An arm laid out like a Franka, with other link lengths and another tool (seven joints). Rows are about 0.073 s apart.
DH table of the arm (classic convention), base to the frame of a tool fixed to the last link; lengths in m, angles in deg. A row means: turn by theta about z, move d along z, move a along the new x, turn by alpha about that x. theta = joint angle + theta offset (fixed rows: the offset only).
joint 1: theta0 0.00  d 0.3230  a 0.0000  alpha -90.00
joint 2: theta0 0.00  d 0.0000  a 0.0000  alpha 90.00
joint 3: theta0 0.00  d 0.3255  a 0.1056  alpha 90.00
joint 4: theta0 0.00  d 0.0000  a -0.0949  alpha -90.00
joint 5: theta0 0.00  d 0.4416  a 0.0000  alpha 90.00
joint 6: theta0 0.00  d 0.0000  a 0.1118  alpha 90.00
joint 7: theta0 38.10  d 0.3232  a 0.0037  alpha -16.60
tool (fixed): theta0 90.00  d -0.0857  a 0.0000  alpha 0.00
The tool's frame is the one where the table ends.
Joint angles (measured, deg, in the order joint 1, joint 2, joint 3, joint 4, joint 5, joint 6, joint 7), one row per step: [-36.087 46.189 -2.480 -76.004 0.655 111.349 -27.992]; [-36.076 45.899 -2.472 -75.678 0.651 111.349 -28.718]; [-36.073 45.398 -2.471 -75.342 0.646 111.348 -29.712]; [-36.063 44.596 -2.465 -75.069 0.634 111.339 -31.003]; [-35.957 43.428 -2.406 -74.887 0.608 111.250 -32.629]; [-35.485 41.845 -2.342 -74.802 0.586 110.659 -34.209]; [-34.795 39.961 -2.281 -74.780 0.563 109.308 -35.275]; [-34.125 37.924 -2.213 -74.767 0.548 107.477 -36.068]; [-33.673 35.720 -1.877 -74.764 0.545 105.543 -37.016]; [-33.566 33.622 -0.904 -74.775 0.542 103.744 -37.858]
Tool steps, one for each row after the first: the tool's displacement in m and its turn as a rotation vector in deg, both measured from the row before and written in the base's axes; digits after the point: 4 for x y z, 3 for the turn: [0.0029 -0.0017 0.0070 -0.255 -0.563 0.742]; [0.0035 -0.0023 0.0101 -0.357 -0.755 0.996]; [0.0040 -0.0025 0.0139 -0.466 -0.954 1.304]; [0.0053 -0.0008 0.0183 -0.537 -1.137 1.776]; [0.0070 0.0046 0.0227 -0.435 -0.985 2.090]; [0.0061 0.0091 0.0252 -0.171 -0.541 1.784]; [0.0038 0.0104 0.0264 0.017 -0.266 1.490]; [0.0029 0.0114 0.0284 0.138 -0.412 1.642]; [0.0039 0.0144 0.0269 0.394 -0.605 1.738]
